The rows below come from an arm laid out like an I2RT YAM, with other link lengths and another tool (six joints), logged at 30 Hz.
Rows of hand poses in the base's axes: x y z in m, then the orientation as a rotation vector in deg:
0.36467, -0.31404, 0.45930, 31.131, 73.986, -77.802
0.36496, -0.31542, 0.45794, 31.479, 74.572, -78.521
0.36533, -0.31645, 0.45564, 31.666, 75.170, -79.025
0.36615, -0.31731, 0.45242, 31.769, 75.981, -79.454
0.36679, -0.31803, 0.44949, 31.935, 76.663, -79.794
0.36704, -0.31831, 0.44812, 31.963, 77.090, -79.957
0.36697, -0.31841, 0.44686, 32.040, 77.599, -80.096
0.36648, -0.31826, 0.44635, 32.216, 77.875, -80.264
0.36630, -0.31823, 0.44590, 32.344, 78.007, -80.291
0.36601, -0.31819, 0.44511, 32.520, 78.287, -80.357
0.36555, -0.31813, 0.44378, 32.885, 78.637, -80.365
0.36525, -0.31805, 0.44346, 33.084, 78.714, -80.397
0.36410, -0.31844, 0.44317, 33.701, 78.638, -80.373
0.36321, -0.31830, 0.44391, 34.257, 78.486, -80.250
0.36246, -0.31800, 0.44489, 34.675, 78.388, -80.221
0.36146, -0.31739, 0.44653, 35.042, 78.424, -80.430
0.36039, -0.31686, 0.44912, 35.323, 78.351, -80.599
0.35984, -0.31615, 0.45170, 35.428, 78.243, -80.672
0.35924, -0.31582, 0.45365, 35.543, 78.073, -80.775
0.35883, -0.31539, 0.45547, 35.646, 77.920, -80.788
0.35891, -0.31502, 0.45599, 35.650, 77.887, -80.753
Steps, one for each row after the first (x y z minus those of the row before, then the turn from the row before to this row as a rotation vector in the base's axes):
0.00029, -0.00138, -0.00136, 0.262, 0.591, -0.749
0.00037, -0.00103, -0.00230, 0.265, 0.568, -0.501
0.00082, -0.00086, -0.00322, 0.375, 0.716, -0.411
0.00064, -0.00072, -0.00293, 0.362, 0.562, -0.377
0.00025, -0.00028, -0.00137, 0.207, 0.359, -0.157
-0.00007, -0.00010, -0.00126, 0.288, 0.386, -0.174
-0.00049, 0.00015, -0.00051, 0.187, 0.199, -0.238
-0.00018, 0.00003, -0.00045, 0.130, 0.054, -0.102
-0.00029, 0.00004, -0.00079, 0.227, 0.156, -0.166
-0.00046, 0.00006, -0.00133, 0.381, 0.105, -0.241
-0.00030, 0.00008, -0.00032, 0.129, -0.008, -0.144
-0.00115, -0.00039, -0.00029, 0.259, -0.298, -0.342
-0.00089, 0.00014, 0.00074, 0.221, -0.372, -0.234
-0.00075, 0.00030, 0.00098, 0.153, -0.238, -0.221
-0.00100, 0.00061, 0.00164, 0.123, -0.015, -0.364
-0.00107, 0.00053, 0.00259, 0.031, -0.075, -0.280
-0.00055, 0.00071, 0.00258, -0.041, -0.078, -0.108
-0.00060, 0.00033, 0.00195, -0.084, -0.110, -0.132
-0.00041, 0.00043, 0.00182, -0.047, -0.137, -0.063
0.00008, 0.00037, 0.00052, -0.006, -0.041, 0.023

